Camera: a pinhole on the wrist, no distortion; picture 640 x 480 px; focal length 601.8 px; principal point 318.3 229.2 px. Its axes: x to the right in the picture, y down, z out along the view. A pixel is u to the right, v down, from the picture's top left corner.
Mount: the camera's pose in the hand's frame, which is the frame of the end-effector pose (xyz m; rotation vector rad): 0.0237 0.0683 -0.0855 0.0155 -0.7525 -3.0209
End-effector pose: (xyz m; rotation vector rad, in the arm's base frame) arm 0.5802 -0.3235 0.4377 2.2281 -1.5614 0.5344
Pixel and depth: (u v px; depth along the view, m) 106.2 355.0 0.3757
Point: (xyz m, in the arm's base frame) 0.4863 -0.6446 0.2842
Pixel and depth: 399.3 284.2 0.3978
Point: 0.3875 -0.5069 0.1942
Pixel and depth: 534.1 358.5 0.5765
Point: 0.3562 -0.4827 -0.0538
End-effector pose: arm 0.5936 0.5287 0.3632 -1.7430 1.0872 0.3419
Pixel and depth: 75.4 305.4 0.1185
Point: 0.5500 0.5064 0.2378
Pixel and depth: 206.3 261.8 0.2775
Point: 0.5265 0.6200 0.1289
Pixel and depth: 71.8 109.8 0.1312
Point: 0.5169 0.4936 0.2128
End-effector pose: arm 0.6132 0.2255 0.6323 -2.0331 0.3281 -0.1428
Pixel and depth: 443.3 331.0 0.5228
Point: 0.5869 0.5060 0.2361
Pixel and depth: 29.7 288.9 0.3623
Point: 0.8216 0.2914 0.3202
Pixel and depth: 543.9 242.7 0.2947
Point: 0.5350 0.3171 0.3787
